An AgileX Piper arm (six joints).
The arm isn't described. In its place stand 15 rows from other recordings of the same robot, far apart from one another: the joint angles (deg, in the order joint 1, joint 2, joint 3, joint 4, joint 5, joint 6), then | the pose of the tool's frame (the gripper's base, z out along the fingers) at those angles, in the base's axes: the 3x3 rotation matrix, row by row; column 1 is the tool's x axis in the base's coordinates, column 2 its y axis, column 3 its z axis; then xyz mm.
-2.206 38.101 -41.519 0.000 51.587 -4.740 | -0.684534, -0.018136, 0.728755; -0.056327, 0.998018, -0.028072; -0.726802, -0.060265, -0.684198; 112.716, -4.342, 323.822
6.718 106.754 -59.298 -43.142 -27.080 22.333 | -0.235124, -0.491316, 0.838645; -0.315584, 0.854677, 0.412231; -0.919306, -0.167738, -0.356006; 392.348, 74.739, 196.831
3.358 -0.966 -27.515 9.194 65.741 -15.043 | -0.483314, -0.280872, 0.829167; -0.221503, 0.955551, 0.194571; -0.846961, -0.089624, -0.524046; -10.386, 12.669, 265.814
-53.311 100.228 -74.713 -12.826 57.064 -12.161 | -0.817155, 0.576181, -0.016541; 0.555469, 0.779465, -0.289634; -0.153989, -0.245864, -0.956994; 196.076, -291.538, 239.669
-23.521 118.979 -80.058 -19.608 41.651 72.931 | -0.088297, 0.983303, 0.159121; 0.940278, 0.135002, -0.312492; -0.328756, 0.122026, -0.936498; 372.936, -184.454, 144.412
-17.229 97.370 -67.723 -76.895 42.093 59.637 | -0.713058, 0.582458, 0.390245; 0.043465, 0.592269, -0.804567; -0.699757, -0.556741, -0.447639; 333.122, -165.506, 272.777
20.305 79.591 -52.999 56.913 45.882 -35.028 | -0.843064, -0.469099, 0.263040; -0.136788, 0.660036, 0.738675; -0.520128, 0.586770, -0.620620; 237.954, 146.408, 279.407
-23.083 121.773 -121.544 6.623 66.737 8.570 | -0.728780, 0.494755, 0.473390; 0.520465, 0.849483, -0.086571; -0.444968, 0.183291, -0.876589; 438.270, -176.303, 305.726
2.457 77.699 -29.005 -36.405 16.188 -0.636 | -0.705462, -0.451998, 0.545913; -0.609661, 0.779806, -0.142186; -0.361438, -0.433129, -0.825688; 223.562, -5.478, 174.671
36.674 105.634 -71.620 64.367 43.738 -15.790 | -0.983132, -0.182002, 0.018097; -0.097353, 0.604494, 0.790638; -0.154838, 0.775540, -0.612016; 276.933, 276.946, 226.445
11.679 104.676 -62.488 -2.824 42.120 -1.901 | -0.946176, -0.262880, 0.188799; -0.266711, 0.963762, 0.005284; -0.183347, -0.045355, -0.982002; 332.460, 65.652, 162.982
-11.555 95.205 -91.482 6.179 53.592 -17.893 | -0.786237, -0.047038, 0.616132; -0.088974, 0.995326, -0.037552; -0.611485, -0.084344, -0.786748; 363.975, -66.369, 356.691
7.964 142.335 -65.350 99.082 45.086 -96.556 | -0.921857, -0.315808, 0.224600; -0.051002, 0.673395, 0.737521; -0.384160, 0.668434, -0.636881; 362.691, 114.996, -24.629
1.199 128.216 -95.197 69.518 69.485 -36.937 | -0.972252, -0.189619, 0.137003; 0.031794, 0.473106, 0.880431; -0.231763, 0.860358, -0.453950; 449.095, 89.258, 181.279
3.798 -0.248 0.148 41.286 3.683 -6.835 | -0.027816, -0.112367, 0.993277; 0.563744, 0.818803, 0.108416; -0.825481, 0.562970, 0.040570; 55.704, 7.563, 208.257
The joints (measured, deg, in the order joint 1, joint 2, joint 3, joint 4, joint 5, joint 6), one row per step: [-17.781, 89.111, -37.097, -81.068, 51.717, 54.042]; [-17.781, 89.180, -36.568, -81.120, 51.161, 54.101]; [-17.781, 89.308, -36.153, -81.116, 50.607, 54.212]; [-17.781, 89.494, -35.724, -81.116, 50.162, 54.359]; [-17.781, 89.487, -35.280, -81.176, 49.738, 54.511]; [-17.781, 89.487, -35.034, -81.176, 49.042, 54.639]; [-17.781, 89.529, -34.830, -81.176, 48.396, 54.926]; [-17.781, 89.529, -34.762, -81.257, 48.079, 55.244]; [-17.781, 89.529, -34.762, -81.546, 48.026, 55.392]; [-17.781, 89.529, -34.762, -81.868, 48.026, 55.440]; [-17.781, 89.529, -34.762, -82.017, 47.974, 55.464]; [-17.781, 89.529, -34.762, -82.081, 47.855, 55.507]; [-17.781, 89.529, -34.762, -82.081, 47.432, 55.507]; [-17.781, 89.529, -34.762, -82.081, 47.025, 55.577]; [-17.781, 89.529, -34.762, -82.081, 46.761, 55.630]
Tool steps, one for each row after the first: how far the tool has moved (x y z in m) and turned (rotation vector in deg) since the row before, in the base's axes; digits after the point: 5 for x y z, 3 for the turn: [-0.00113, 0.00092, -0.00271, 0.512, 0.326, 0.379]; [-0.00073, 0.00081, -0.00257, 0.538, 0.218, 0.303]; [-0.00088, 0.00075, -0.00276, 0.493, 0.298, 0.210]; [-0.00113, 0.00080, -0.00191, 0.390, 0.145, 0.235]; [-0.00011, 0.00078, -0.00147, 0.551, -0.131, 0.375]; [0.00002, 0.00070, -0.00145, 0.535, -0.241, 0.248]; [0.00017, 0.00028, -0.00044, 0.216, -0.295, 0.079]; [0.00029, -0.00009, 0.00018, -0.126, -0.082, 0.168]; [0.00026, -0.00014, 0.00024, -0.193, 0.025, 0.218]; [0.00018, -0.00003, 0.00007, -0.054, -0.009, 0.133]; [0.00019, 0.00006, -0.00005, 0.046, -0.065, 0.100]; [0.00049, 0.00031, -0.00034, 0.287, -0.153, 0.271]; [0.00047, 0.00031, -0.00032, 0.284, -0.204, 0.219]; [0.00030, 0.00020, -0.00021, 0.186, -0.138, 0.138]
